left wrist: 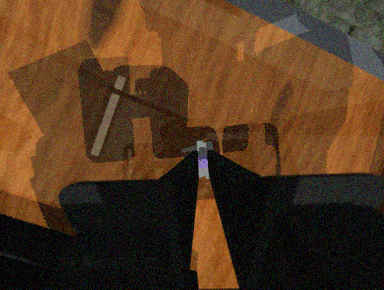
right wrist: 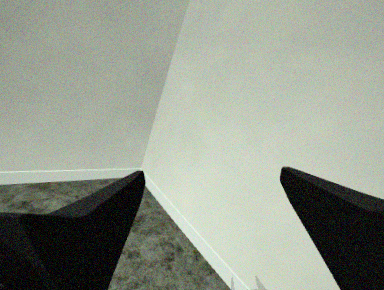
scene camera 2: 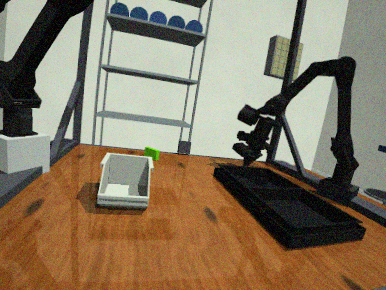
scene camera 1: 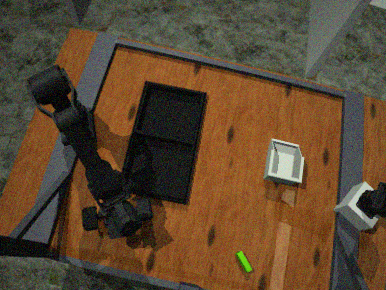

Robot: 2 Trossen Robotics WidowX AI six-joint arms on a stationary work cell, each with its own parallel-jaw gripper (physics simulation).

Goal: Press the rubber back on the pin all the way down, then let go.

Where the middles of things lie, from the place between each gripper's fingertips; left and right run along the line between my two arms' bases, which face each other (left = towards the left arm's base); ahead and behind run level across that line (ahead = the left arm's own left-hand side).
The black two-compartment tray (scene camera 1: 160,156) is 290 mm ahead of my left hand, 40 mm to the right of it and 10 mm above it. Round my left hand: white bin (scene camera 2: 125,181): 330 mm ahead, 420 mm to the right, 30 mm above.
Now: right hand 570 mm to the right of the white bin, 380 mm above it and 20 mm past it. Also, from my right hand: black two-compartment tray 950 mm to the left, 400 mm below, 50 mm behind.
